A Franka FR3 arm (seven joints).
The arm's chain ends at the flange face. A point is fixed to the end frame.
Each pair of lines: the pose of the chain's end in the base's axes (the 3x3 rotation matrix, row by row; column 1 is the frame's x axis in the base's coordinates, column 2 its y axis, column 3 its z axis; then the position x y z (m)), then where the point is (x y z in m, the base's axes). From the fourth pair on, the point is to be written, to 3 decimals.
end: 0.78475 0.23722 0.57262; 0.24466 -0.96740 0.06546; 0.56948 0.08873 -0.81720; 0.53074 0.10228 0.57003
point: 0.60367 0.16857 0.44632
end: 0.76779 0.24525 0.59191; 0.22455 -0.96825 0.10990; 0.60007 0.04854 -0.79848; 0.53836 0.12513 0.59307
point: 0.61362 0.19795 0.47453
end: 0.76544 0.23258 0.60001; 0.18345 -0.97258 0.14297; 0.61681 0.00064 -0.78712; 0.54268 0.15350 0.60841
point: 0.61985 0.23131 0.49436
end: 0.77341 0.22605 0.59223; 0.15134 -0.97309 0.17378; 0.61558 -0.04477 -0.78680; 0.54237 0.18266 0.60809
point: 0.619 0.265 0.497
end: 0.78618 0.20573 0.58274; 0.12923 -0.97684 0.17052; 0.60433 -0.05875 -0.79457; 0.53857 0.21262 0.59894
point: 0.615 0.295 0.487
